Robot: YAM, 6 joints.
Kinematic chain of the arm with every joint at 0, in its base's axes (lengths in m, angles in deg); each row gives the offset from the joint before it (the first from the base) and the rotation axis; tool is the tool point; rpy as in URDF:
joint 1: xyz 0 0 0.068 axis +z
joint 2: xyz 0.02 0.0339 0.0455 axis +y
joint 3: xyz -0.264 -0.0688 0 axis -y
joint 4: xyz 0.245 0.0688 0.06 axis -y
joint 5: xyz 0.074 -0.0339 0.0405 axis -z
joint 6: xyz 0.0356 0 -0.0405 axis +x
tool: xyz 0 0 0 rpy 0 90 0
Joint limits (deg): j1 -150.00..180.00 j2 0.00..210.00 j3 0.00..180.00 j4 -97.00..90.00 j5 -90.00..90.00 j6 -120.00..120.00
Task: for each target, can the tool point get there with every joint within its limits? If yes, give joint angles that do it. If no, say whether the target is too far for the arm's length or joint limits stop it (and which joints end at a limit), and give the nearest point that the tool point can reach.
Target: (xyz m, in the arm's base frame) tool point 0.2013 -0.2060 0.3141
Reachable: yes | joints -51.00 84.12 76.17 -55.97 -48.81 68.83
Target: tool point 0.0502 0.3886 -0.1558
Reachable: yes | joints 83.18 164.08 78.36 17.07 5.97 -64.93
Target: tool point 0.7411 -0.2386 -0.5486
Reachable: no: too far | nearest point 0.4802 -0.1546 -0.2744 | short by 0.388 m
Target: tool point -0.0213 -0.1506 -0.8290
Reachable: no: too far | nearest point -0.0288 -0.2038 -0.3778 | short by 0.454 m
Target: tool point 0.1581 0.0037 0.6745
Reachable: yes | joints -5.44 80.22 119.15 34.94 -31.67 -35.13
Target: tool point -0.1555 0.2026 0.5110
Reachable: yes | joints 133.07 76.77 101.82 -35.20 44.04 -37.29
